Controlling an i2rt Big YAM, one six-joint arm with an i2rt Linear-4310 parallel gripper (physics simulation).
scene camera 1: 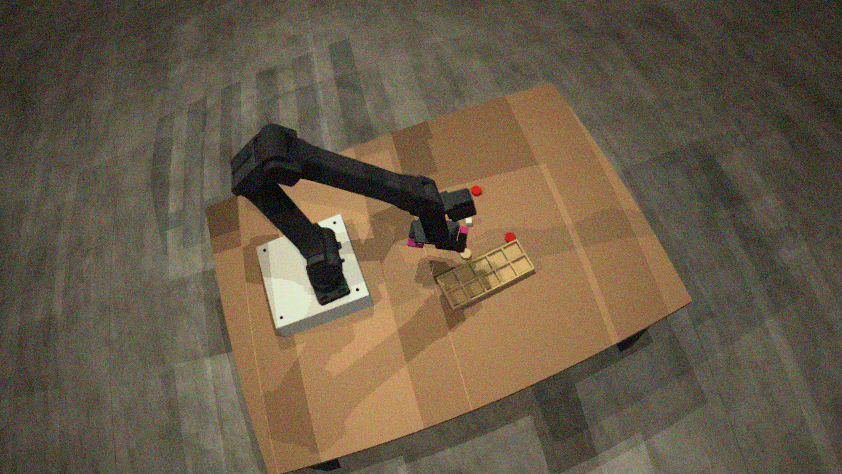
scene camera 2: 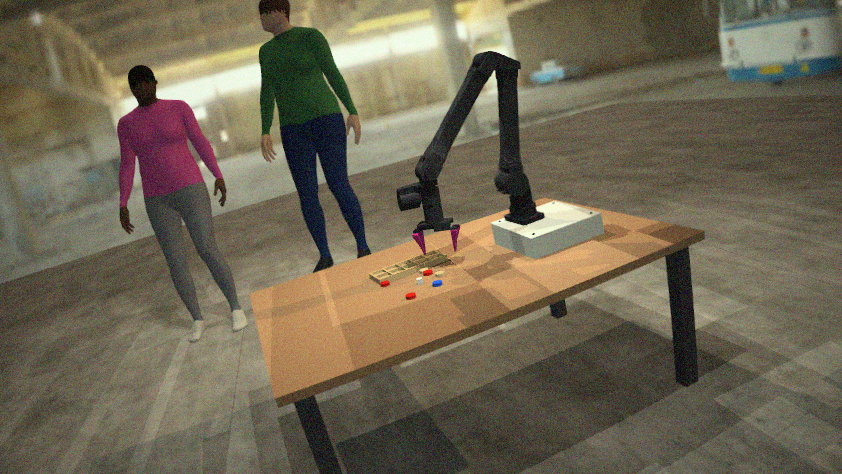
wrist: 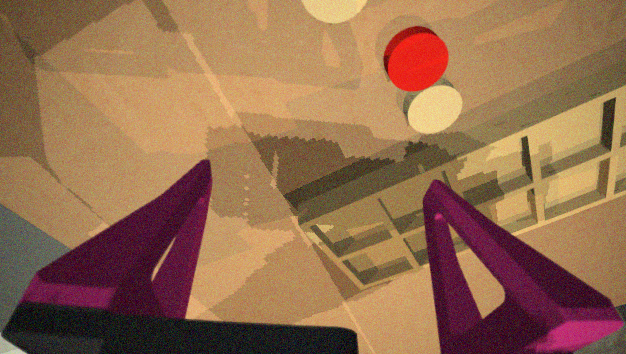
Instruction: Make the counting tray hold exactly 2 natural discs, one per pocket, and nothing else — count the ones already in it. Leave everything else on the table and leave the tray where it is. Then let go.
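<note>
The light wooden counting tray [scene camera 1: 494,290] [scene camera 2: 390,279] [wrist: 350,195] lies on the table; I see no disc in its pockets, though some are shaded. A natural disc [scene camera 1: 465,253] [scene camera 2: 423,269] [wrist: 435,109] lies beside the tray's long side, close to a red disc [scene camera 2: 428,273] [wrist: 419,61]. A second natural disc [scene camera 2: 438,273] [wrist: 334,7] lies farther from the tray, cut by the wrist view's top edge and hidden in scene camera 1. My gripper [scene camera 1: 439,236] [scene camera 2: 439,252] [wrist: 323,180] is open and empty above the table, near one end of the tray.
One more red disc [scene camera 1: 510,237] [scene camera 2: 384,283] lies by the tray's far corner, another red disc [scene camera 1: 476,190] [scene camera 2: 410,296] farther out. A white cube [scene camera 1: 469,221] [scene camera 2: 419,280] and a blue disc [scene camera 2: 436,283] lie between. The white base box [scene camera 1: 288,282] [scene camera 2: 521,241] carries the arm.
</note>
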